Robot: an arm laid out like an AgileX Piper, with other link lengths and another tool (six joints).
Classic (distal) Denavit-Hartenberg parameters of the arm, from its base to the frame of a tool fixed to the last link. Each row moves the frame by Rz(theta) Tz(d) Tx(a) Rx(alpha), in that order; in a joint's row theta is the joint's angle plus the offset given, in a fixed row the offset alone. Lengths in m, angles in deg.
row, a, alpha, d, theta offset
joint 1, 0.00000, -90.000, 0.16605, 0.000
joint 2, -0.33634, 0.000, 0.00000, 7.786
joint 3, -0.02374, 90.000, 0.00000, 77.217
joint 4, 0.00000, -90.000, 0.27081, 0.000
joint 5, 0.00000, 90.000, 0.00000, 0.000
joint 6, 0.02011, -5.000, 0.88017, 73.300
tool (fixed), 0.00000, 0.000, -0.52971, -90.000
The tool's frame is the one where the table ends.
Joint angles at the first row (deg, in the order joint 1, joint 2, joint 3, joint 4, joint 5, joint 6):
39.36, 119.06, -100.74, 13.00, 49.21, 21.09
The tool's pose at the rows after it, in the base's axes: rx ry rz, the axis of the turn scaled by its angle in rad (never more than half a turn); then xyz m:
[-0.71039, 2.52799, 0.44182, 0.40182, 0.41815, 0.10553]
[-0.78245, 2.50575, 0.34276, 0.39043, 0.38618, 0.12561]
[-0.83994, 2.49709, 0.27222, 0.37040, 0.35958, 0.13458]
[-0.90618, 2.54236, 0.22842, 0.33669, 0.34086, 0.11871]
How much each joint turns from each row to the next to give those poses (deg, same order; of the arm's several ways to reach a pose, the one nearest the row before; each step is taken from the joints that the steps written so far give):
0.13, -4.56, 0.13, -4.87, 4.25, 0.00
0.84, -4.61, 1.89, -4.85, 3.54, -0.12
1.21, -4.59, 4.21, -3.28, 1.63, 0.00
1.67, -2.31, 5.18, -0.97, 1.13, 0.00

